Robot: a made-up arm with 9 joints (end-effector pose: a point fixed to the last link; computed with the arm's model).
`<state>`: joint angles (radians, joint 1 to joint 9).
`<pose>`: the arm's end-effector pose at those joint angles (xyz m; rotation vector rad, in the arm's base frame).
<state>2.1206 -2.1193 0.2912 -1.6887 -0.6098 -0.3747 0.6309 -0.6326 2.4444</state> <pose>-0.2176 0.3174 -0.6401 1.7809 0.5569 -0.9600</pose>
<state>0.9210 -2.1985 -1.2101 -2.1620 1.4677 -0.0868 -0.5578 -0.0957 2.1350</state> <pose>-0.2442 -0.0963 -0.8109 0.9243 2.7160 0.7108</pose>
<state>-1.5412 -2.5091 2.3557 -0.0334 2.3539 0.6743 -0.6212 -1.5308 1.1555</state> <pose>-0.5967 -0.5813 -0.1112 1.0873 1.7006 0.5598</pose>
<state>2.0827 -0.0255 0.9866 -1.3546 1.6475 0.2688 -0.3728 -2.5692 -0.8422</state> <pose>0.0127 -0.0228 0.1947 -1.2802 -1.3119 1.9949</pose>
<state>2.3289 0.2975 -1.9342 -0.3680 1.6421 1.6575 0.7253 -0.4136 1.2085</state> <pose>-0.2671 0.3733 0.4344 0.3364 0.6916 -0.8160</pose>
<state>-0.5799 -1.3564 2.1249 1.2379 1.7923 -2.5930 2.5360 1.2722 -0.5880</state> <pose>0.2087 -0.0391 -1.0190 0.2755 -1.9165 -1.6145</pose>
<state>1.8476 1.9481 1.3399 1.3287 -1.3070 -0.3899 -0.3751 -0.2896 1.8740</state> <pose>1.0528 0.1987 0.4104 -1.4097 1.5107 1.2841</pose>
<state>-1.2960 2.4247 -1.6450 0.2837 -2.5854 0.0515 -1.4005 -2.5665 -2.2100</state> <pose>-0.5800 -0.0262 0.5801 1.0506 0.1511 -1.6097</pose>
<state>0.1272 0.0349 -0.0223 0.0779 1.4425 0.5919 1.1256 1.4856 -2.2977</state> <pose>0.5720 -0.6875 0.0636 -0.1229 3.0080 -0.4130</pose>
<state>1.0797 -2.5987 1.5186 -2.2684 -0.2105 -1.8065 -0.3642 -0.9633 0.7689</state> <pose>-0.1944 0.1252 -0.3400 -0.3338 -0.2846 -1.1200</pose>
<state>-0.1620 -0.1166 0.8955 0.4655 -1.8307 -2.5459 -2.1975 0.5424 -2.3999</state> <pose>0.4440 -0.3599 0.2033 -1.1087 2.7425 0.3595</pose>
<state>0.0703 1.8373 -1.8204 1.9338 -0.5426 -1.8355 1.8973 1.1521 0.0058</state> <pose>0.4652 0.4054 1.0001 -0.0014 -2.7473 1.2326</pose>
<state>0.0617 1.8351 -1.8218 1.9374 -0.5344 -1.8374 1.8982 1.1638 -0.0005</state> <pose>0.4639 0.4096 0.9987 0.0294 -2.7640 1.2156</pose>
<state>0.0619 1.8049 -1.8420 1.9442 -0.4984 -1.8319 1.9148 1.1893 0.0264</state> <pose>0.4755 0.4001 0.9846 0.1204 -2.7730 1.1127</pose>
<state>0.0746 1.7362 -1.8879 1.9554 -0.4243 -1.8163 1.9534 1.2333 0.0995</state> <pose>0.5000 0.3804 0.9515 0.2969 -2.7498 0.9056</pose>
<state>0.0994 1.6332 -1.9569 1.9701 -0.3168 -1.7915 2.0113 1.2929 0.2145</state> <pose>0.5220 0.3693 0.9044 0.5544 -2.6621 0.6432</pose>
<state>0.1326 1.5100 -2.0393 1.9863 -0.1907 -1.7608 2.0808 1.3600 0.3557</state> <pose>0.5199 0.3816 0.8626 0.8633 -2.5012 0.4080</pose>
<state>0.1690 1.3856 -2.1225 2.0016 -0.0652 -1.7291 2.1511 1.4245 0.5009</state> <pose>0.4839 0.4098 0.8451 1.1745 -2.2995 0.2634</pose>
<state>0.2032 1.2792 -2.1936 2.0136 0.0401 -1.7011 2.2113 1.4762 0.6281</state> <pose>0.4272 0.4337 0.8507 1.4318 -2.1101 0.2188</pose>
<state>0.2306 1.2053 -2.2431 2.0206 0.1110 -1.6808 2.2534 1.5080 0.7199</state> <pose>0.3760 0.4435 0.8640 1.5979 -1.9776 0.2348</pose>
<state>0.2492 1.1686 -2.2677 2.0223 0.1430 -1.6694 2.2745 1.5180 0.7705</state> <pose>0.3495 0.4422 0.8728 1.6664 -1.9181 0.2629</pose>
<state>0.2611 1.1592 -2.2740 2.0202 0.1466 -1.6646 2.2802 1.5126 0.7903</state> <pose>0.3461 0.4355 0.8755 1.6670 -1.9123 0.2812</pose>
